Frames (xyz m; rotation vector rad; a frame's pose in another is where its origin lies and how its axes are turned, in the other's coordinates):
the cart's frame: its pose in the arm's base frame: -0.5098 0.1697 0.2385 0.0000 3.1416 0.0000
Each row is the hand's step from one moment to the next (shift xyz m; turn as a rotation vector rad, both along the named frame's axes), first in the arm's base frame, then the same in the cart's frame.
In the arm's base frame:
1: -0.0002 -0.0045 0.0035 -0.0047 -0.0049 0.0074
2: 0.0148 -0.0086 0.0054 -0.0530 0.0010 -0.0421
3: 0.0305 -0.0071 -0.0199 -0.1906 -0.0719 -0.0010
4: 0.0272 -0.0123 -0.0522 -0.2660 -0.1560 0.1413
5: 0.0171 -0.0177 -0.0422 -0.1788 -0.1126 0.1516
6: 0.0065 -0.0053 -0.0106 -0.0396 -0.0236 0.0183
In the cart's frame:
1: 0.0002 -0.0045 -0.0035 0.0047 -0.0049 -0.0074
2: -0.0148 -0.0086 -0.0054 0.0530 0.0010 0.0421
3: -0.0305 -0.0071 0.0199 0.1906 -0.0719 0.0010
4: -0.0272 -0.0123 0.0522 0.2660 -0.1560 -0.1413
5: -0.0171 -0.0177 0.0422 0.1788 -0.1126 -0.1516
6: -0.0065 -0.0053 0.0106 0.0396 -0.0236 -0.0183

